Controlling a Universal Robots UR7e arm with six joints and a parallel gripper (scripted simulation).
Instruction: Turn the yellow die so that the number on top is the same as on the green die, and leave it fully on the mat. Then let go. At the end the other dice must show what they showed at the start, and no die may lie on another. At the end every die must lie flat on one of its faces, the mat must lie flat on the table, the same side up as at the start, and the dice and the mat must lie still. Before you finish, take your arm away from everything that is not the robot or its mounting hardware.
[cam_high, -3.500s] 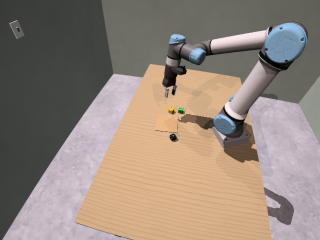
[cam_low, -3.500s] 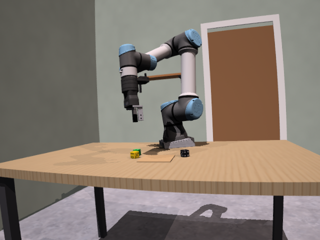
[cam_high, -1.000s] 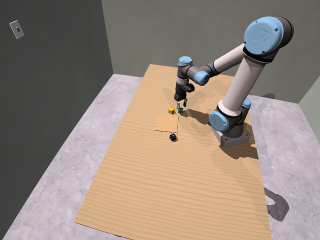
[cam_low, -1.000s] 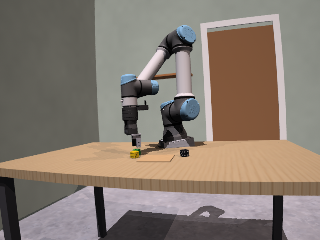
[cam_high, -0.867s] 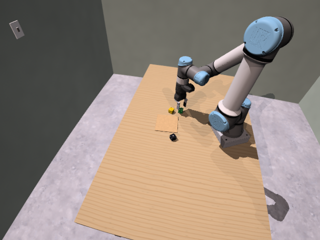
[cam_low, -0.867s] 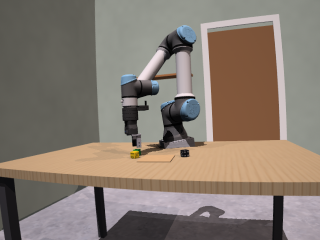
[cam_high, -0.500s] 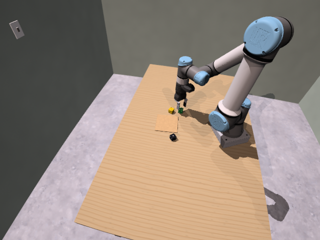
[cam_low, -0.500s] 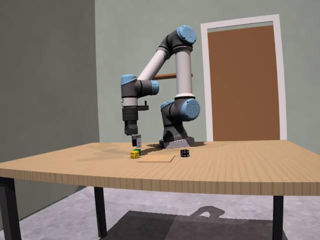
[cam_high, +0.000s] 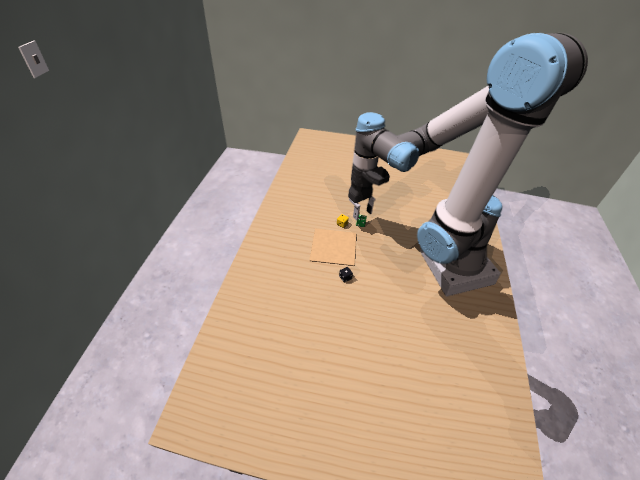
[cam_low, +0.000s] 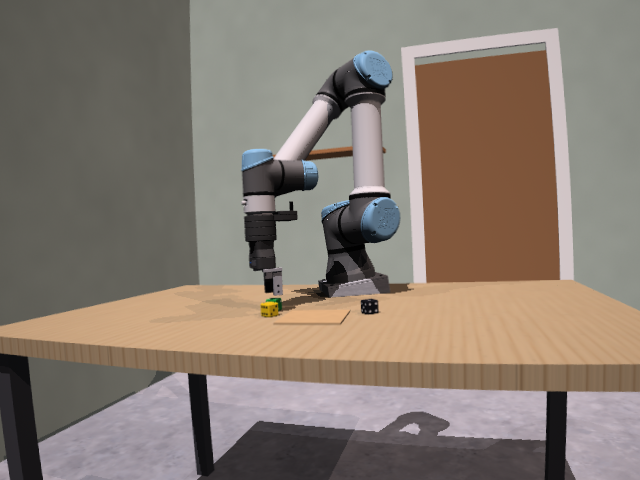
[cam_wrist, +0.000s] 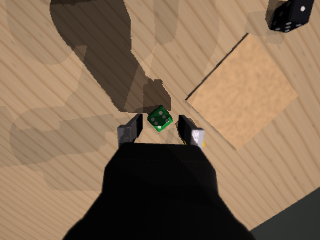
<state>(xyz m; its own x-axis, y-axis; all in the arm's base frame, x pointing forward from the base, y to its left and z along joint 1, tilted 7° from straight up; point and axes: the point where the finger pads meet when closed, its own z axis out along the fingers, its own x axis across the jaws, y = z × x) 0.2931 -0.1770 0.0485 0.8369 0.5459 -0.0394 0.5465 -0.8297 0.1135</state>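
Right now the green die is 4 cm below my hand. From my hand the other things lie so: tan mat (11 cm to the left, 10 cm ahead, 6 cm below); yellow die (6 cm ahead, 4 cm below); black die (23 cm to the left, 7 cm ahead, 4 cm below).
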